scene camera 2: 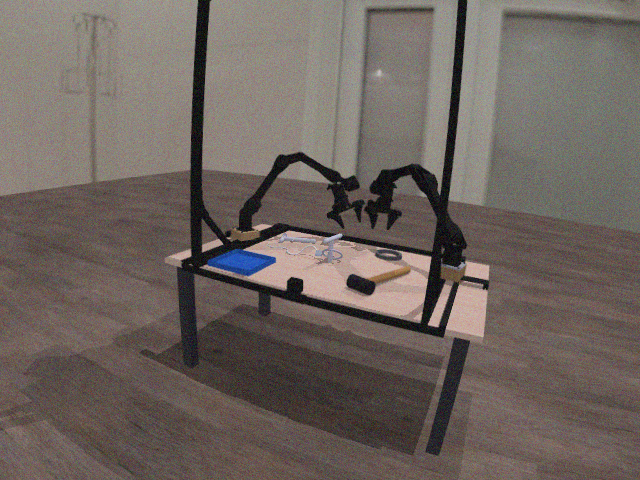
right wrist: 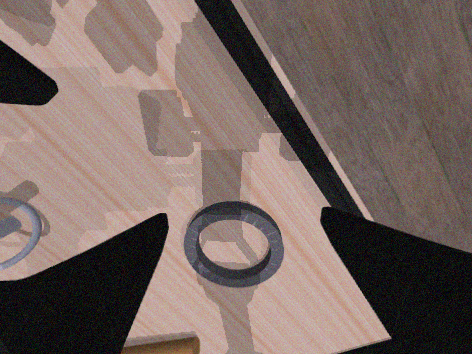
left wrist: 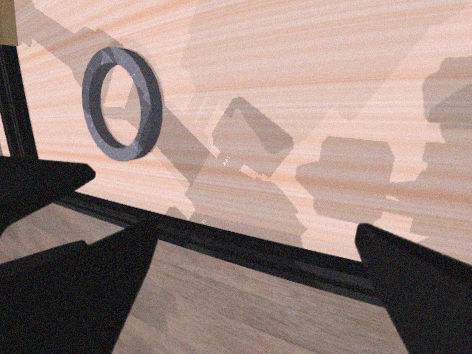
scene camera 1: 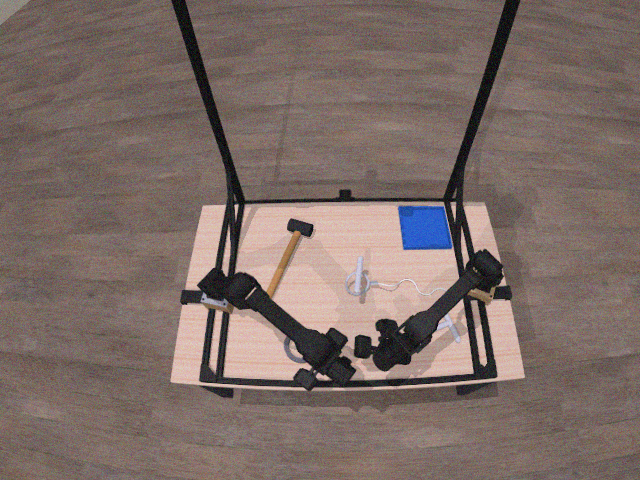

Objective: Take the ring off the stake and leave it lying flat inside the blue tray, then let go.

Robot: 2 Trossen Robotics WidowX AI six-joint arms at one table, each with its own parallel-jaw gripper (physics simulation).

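Frame: origin at the left arm's base, x ahead, y left, z up, level; metres.
Seen in the pictures: left gripper, fingertip midpoint: (scene camera 2: 351, 225) (right wrist: 26, 11) (left wrist: 257, 231) (scene camera 1: 367, 355); right gripper, fingertip midpoint: (scene camera 2: 380, 229) (right wrist: 245, 217) (left wrist: 88, 213); left arm's base, link origin: (scene camera 2: 245, 229); right arm's base, link origin: (scene camera 2: 451, 263) (scene camera 1: 217, 291).
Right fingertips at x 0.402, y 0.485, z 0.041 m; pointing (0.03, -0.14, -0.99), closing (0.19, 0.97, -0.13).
Observation:
Pixels of each thing's top centre, then the offset from my right fingertips to it. "spot": a spot on its surface instead.
- thin pale ring, surface spot: (right wrist: 37, 230) spot: 0.032 m ahead, 0.277 m right, 0.082 m down
- white upright stake, top centre: (scene camera 1: 358, 272) (scene camera 2: 333, 236) 0.019 m ahead, 0.317 m right, 0.011 m up
- blue tray, top centre: (scene camera 2: 242, 258) (scene camera 1: 425, 225) 0.128 m back, 0.656 m right, 0.075 m down
- separate thick dark ring, top centre: (left wrist: 112, 107) (right wrist: 232, 251) (scene camera 1: 301, 344) (scene camera 2: 389, 253) 0.099 m ahead, 0.038 m right, 0.083 m down
- mallet, top centre: (scene camera 1: 284, 254) (scene camera 2: 385, 269) 0.300 m ahead, 0.305 m right, 0.048 m down
- white cord, surface spot: (scene camera 1: 409, 280) spot: 0.146 m back, 0.413 m right, 0.091 m down
- white T-shaped piece, top centre: (scene camera 1: 433, 332) (scene camera 2: 298, 237) 0.289 m back, 0.253 m right, 0.078 m down
A thin pale ring (scene camera 1: 346, 284) (scene camera 2: 341, 255) (right wrist: 37, 230) with a cord encircles the white upright stake (scene camera 1: 358, 271), whose crossbar top shows in scene camera 2. The blue tray (scene camera 1: 426, 228) (scene camera 2: 241, 260) stands at the upper right of scene camera 1, with no ring in it. My left gripper (scene camera 2: 351, 224) (left wrist: 257, 231) is open and empty, well above the table. My right gripper (scene camera 2: 381, 227) (right wrist: 245, 217) is open and empty above the table, over a separate thick dark ring (scene camera 1: 289, 353) (scene camera 2: 379, 256) (left wrist: 93, 110) (right wrist: 192, 250) lying flat.
A mallet (scene camera 1: 284, 263) (scene camera 2: 387, 275) with an orange handle lies at the left in scene camera 1. A white cord (scene camera 1: 408, 280) runs from the pale ring towards a white T-shaped piece (scene camera 1: 451, 328) (scene camera 2: 298, 239). Black frame bars edge the table; the two grippers hang close together.

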